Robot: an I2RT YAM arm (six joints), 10 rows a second.
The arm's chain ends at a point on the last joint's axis. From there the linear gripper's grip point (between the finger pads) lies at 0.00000 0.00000 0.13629 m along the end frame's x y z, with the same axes.
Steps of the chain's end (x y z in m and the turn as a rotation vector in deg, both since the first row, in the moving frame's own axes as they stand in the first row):
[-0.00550, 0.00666, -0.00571, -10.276, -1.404, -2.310]
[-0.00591, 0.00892, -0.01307, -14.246, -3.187, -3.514]
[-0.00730, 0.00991, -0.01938, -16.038, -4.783, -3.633]
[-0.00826, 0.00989, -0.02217, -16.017, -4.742, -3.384]
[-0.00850, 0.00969, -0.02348, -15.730, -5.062, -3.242]
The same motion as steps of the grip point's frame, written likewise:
[-0.00833, 0.03103, -0.00794, -10.276, -1.404, -2.310]
[-0.01237, 0.04265, -0.01747, -14.246, -3.187, -3.514]
[-0.01731, 0.04785, -0.02515, -16.038, -4.783, -3.633]
[-0.01826, 0.04776, -0.02792, -16.017, -4.742, -3.384]
[-0.01932, 0.04691, -0.02911, -15.730, -5.062, -3.242]

